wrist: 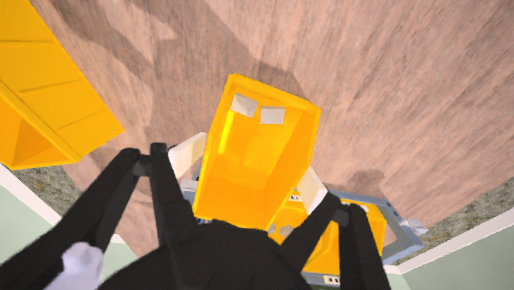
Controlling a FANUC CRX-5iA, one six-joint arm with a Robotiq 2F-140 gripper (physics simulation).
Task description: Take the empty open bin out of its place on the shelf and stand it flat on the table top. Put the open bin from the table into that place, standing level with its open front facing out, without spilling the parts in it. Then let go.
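Frame: origin at the arm's base, x ahead, y left, z up, level; centimetres.
Seen in the pictures: gripper, fingertip midpoint: (251, 155).
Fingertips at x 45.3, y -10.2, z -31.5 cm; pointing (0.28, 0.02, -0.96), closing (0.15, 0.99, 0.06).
Observation:
Offsets run from my fingertips to a thing's top centre. "*": to the spot under its first point. Level surfaces: height alone.
A yellow open bin @(* dx +2.3, dy +0.0, dz -2.2 cm) (251, 158) with two pale flat parts @(* dx -6.5, dy -1.4, dz -1.6 cm) (244, 104) @(* dx -5.4, dy +2.1, dz -1.6 cm) (272, 115) in it stands on the wooden table top @(dz -3.7 cm) (395, 90), in the middle of the wrist view. My gripper (251, 155) is open. Its two white finger pads stand on either side of this bin's near end, close to its side walls, with nothing gripped. A second yellow bin @(* dx -6.5, dy -22.0, dz +1.0 cm) (46, 93), empty, lies on the table at the upper left. The grey-blue shelf @(* dx +10.4, dy +26.3, dz +1.6 cm) (399, 223) shows at the bottom, partly hidden by the gripper body.
Another yellow bin @(* dx +17.4, dy +14.6, dz +4.3 cm) (323, 252) with small pale parts sits in the shelf, below the right finger. Grey carpet floor (46, 183) and a green wall with white skirting (467, 263) lie beyond the table's edges.

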